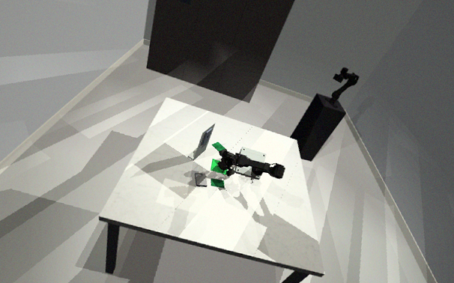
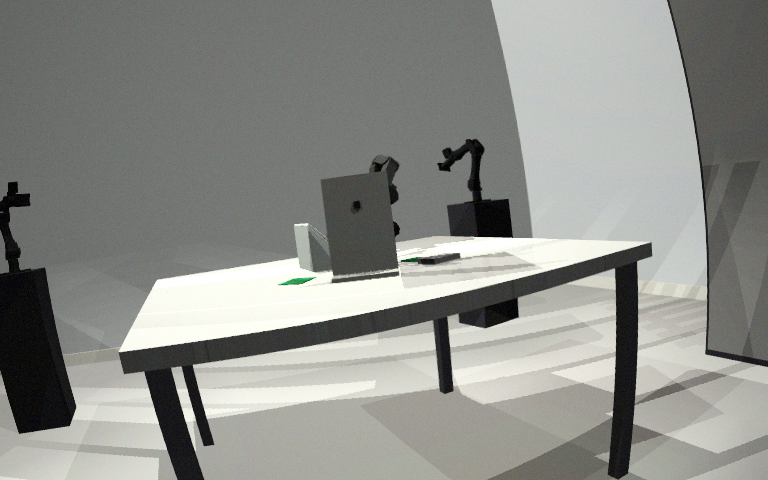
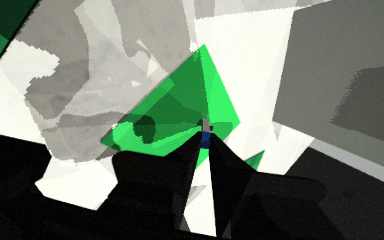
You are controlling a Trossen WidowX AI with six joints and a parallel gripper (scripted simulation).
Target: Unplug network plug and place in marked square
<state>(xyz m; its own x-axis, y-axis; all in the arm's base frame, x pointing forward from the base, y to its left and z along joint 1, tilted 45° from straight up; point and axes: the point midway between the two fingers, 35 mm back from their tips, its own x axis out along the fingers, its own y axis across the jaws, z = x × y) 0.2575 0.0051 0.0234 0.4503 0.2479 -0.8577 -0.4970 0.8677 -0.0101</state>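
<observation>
Right now my gripper tip is right at the blue network plug. Round my gripper tip: flat grey device (17 cm to the left, 12 cm ahead, 1 cm below); upright socket panel (16 cm ahead, 10 cm above, 8 cm to the right); bright green square (2 cm below).
</observation>
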